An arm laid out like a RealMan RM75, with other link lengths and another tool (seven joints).
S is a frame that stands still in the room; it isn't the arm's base.
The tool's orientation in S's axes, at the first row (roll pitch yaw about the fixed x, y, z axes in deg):
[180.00, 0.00, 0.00]
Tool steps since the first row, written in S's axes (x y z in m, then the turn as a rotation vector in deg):
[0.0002, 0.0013, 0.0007, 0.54, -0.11, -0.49]
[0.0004, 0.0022, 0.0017, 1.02, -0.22, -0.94]
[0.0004, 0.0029, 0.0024, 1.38, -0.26, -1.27]
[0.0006, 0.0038, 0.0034, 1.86, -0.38, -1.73]
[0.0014, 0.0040, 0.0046, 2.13, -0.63, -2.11]
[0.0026, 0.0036, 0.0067, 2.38, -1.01, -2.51]
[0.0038, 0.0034, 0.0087, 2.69, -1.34, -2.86]
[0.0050, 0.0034, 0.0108, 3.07, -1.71, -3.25]
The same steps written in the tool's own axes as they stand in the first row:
[0.0002, -0.0013, -0.0007, 0.54, 0.11, 0.49]
[0.0004, -0.0022, -0.0017, 1.02, 0.22, 0.94]
[0.0004, -0.0029, -0.0024, 1.38, 0.26, 1.27]
[0.0006, -0.0038, -0.0034, 1.86, 0.38, 1.73]
[0.0014, -0.0040, -0.0046, 2.13, 0.63, 2.11]
[0.0026, -0.0036, -0.0067, 2.38, 1.01, 2.51]
[0.0038, -0.0034, -0.0087, 2.69, 1.34, 2.86]
[0.0050, -0.0034, -0.0108, 3.07, 1.71, 3.25]

